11 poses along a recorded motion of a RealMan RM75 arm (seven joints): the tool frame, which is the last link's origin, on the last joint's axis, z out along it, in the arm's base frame.
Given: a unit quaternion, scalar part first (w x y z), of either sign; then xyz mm.
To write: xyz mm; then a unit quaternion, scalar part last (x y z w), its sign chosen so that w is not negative. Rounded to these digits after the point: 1 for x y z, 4 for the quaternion.
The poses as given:
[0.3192 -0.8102 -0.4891 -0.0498 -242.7 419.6 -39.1]
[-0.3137 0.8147 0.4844 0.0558 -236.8 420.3 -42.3]
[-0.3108 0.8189 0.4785 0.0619 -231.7 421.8 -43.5]
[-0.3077 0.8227 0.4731 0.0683 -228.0 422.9 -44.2]
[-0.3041 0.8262 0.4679 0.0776 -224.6 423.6 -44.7]
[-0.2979 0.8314 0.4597 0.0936 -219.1 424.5 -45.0]
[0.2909 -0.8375 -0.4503 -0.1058 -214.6 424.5 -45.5]
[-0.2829 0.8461 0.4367 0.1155 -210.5 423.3 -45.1]
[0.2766 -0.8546 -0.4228 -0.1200 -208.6 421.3 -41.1]
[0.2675 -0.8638 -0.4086 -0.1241 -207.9 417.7 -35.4]
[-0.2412 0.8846 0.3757 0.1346 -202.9 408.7 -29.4]
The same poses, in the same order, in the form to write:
[-242.7 419.6 -39.1 -0.8102 -0.4891 -0.0498 0.3192]
[-236.8 420.3 -42.3 -0.8147 -0.4844 -0.0558 0.3137]
[-231.7 421.8 -43.5 -0.8189 -0.4785 -0.0619 0.3108]
[-228.0 422.9 -44.2 -0.8227 -0.4731 -0.0683 0.3077]
[-224.6 423.6 -44.7 -0.8262 -0.4679 -0.0776 0.3041]
[-219.1 424.5 -45.0 -0.8314 -0.4597 -0.0936 0.2979]
[-214.6 424.5 -45.5 -0.8375 -0.4503 -0.1058 0.2909]
[-210.5 423.3 -45.1 -0.8461 -0.4367 -0.1155 0.2829]
[-208.6 421.3 -41.1 -0.8546 -0.4228 -0.1200 0.2766]
[-207.9 417.7 -35.4 -0.8638 -0.4086 -0.1241 0.2675]
[-202.9 408.7 -29.4 -0.8846 -0.3757 -0.1346 0.2412]

